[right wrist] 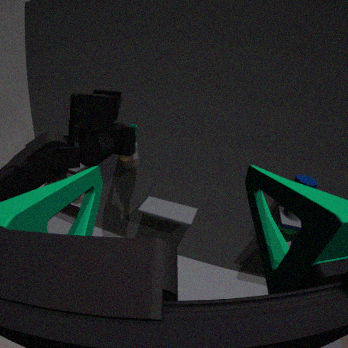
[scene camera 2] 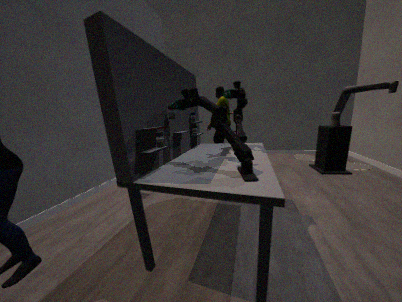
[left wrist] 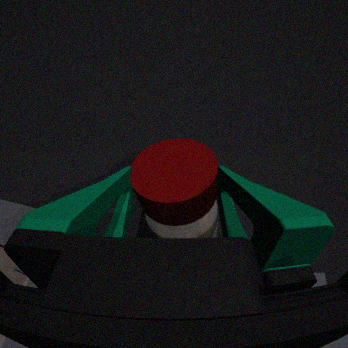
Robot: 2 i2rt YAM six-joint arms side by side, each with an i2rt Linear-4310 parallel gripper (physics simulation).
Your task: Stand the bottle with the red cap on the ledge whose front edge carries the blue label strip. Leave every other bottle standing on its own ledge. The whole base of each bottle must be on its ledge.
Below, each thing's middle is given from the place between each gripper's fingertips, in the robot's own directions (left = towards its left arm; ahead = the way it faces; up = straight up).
Labels:
Now: right hand 380 mm short of the red-capped bottle (left wrist: 175, 180), 210 mm to the right of it and 140 mm above it.
My left hand is 40 mm above the red-capped bottle and 10 mm short of it.

